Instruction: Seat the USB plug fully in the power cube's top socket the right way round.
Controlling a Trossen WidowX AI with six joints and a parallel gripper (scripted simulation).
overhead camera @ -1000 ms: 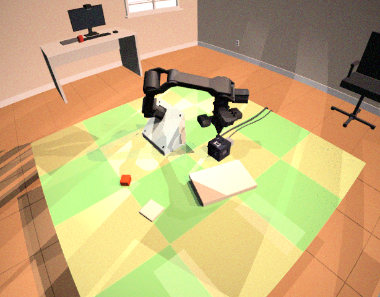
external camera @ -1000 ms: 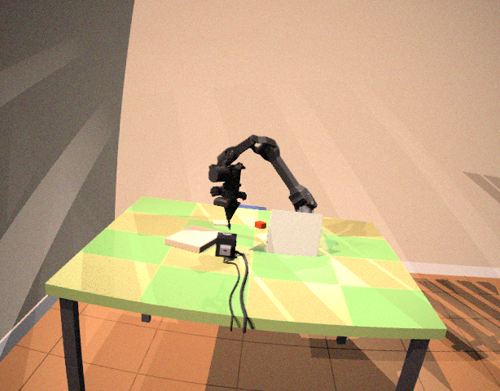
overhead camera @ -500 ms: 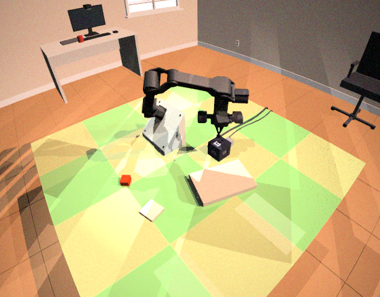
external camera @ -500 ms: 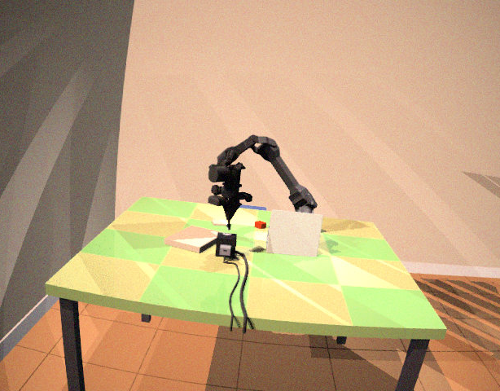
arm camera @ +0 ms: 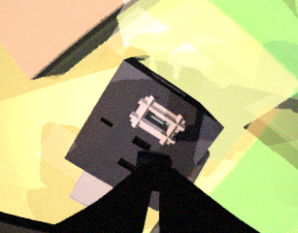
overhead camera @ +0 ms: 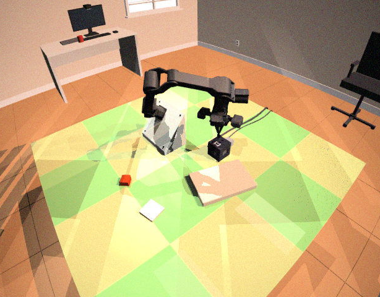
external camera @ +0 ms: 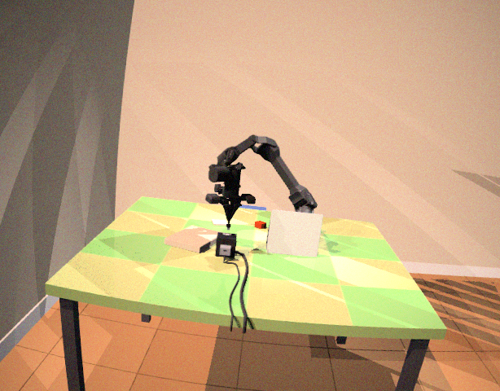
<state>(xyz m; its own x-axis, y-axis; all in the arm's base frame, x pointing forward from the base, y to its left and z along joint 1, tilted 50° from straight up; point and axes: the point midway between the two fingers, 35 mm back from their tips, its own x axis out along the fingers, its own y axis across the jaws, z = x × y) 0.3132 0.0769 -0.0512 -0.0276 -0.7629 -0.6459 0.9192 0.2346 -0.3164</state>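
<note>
The USB plug lies 20 mm below my gripper tip. Also, from my gripper tip: small white tile: 410 mm to the right, 130 mm below, 40 mm ahead; white book: 130 mm ahead, 120 mm below, 110 mm to the right; red block: 410 mm to the right, 150 mm behind, 120 mm below.
</note>
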